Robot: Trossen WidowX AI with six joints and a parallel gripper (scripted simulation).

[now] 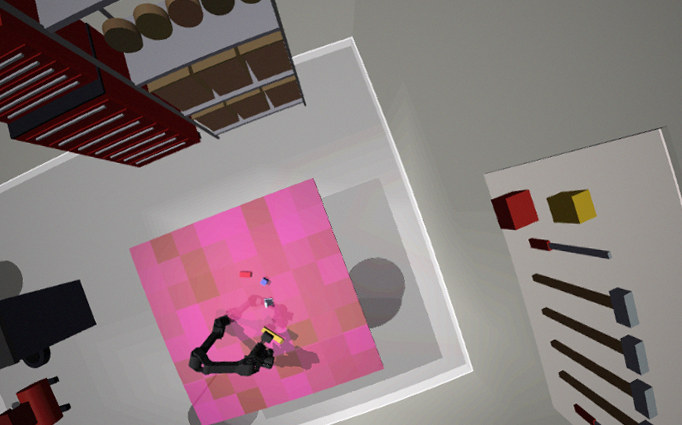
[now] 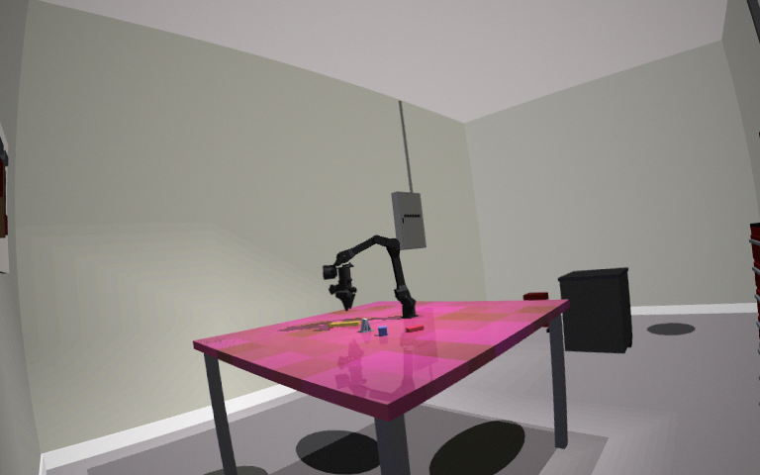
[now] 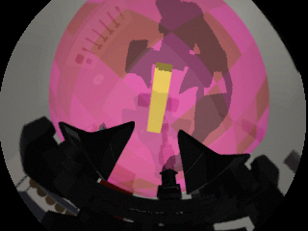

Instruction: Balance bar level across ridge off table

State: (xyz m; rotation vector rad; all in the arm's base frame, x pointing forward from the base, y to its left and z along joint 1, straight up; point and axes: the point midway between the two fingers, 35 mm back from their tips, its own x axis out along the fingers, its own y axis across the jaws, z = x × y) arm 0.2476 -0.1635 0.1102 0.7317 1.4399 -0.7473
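The yellow bar is 70 mm below my gripper tip, 20 mm to the right of it and 20 mm ahead of it. The rest, counted from my gripper tip: small blue cube (320 mm to the left, 100 mm ahead, 60 mm below); small red block (400 mm to the left, 70 mm below).
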